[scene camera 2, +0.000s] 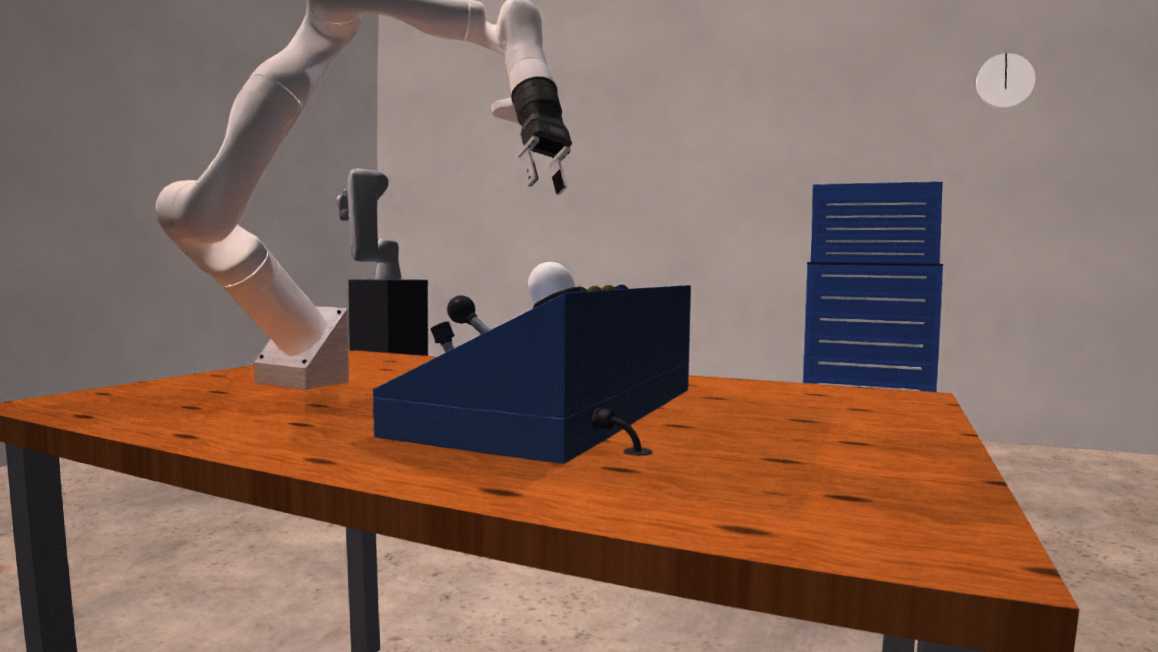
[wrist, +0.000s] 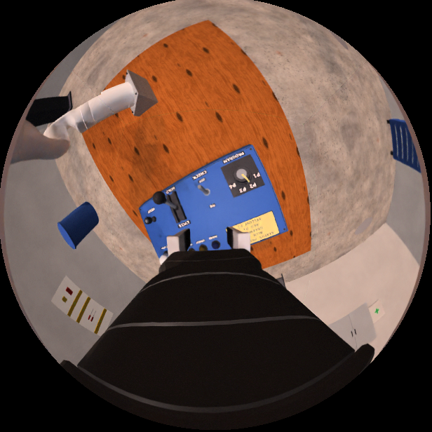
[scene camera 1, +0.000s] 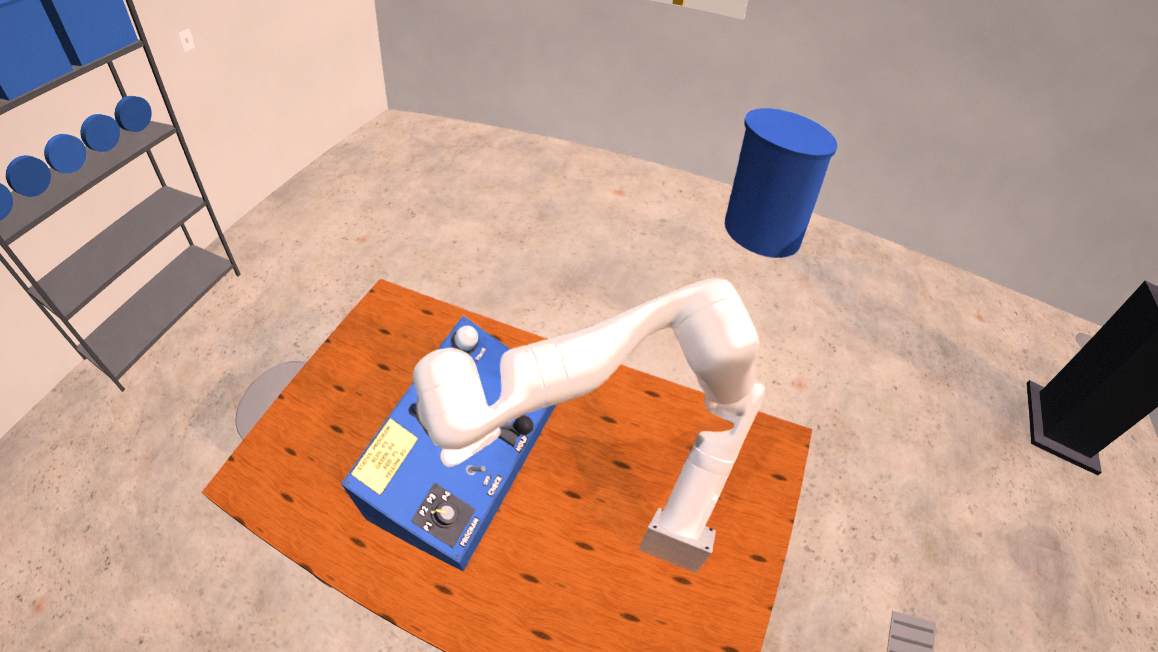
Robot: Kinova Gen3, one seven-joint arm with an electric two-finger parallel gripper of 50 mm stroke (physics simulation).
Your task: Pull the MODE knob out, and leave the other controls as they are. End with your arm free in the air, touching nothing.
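Places are measured from the arm's base along level axes (x back, y down, z right), in metres.
Where they show: gripper, fingertip midpoint: (scene camera 2: 547, 186); arm's base at its link origin: (scene camera 2: 304, 335) (scene camera 1: 679, 527).
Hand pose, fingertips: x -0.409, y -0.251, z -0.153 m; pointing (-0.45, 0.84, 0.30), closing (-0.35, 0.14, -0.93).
Note:
Each offset is from my fingertips to the top centre of the thing. "spot": to the spot under its first point. Level surfaces: height alone.
The blue control box (scene camera 1: 421, 476) (scene camera 2: 623, 348) (wrist: 220, 220) stands on the table. A small black knob @[dx -0.034, dy +0.197, dz +0.287 m] (scene camera 2: 442, 332) (wrist: 149, 220) sits at its corner, on a grey stem; its label is too small to read surely, but looks like MODE. The arm hides it in scene camera 1. The HOLD/CYCLE lever @[dx +0.031, dy +0.170, dz +0.174 m] (scene camera 1: 523, 424) (scene camera 2: 461, 308) (wrist: 159, 198) has its ball at the HOLD end. The CHECK toggle @[dx -0.004, dy +0.205, dz +0.049 m] (scene camera 1: 476, 469) (wrist: 204, 190) and PROGRAM dial @[dx +0.001, dy +0.204, dz -0.072 m] (scene camera 1: 445, 512) (wrist: 241, 174) are beside it. My gripper (scene camera 2: 544, 186) (wrist: 208, 235) is open and empty, high above the box.
A white dome @[spot: dx -0.178, dy +0.130, dz +0.263 m] (scene camera 1: 465, 337) (scene camera 2: 550, 281) rises at the box's upper corner. Several round buttons (wrist: 215, 244) line its upper edge, near a yellow note @[spot: dx -0.156, dy +0.172, dz -0.059 m] (scene camera 1: 384, 457) (wrist: 262, 226). A black cable @[spot: dx -0.273, dy +0.309, dz +0.247 m] (scene camera 2: 628, 429) leaves the back. The arm's base (scene camera 1: 679, 546) (scene camera 2: 303, 372) stands on the table @[dy +0.335 m] (scene camera 1: 583, 558).

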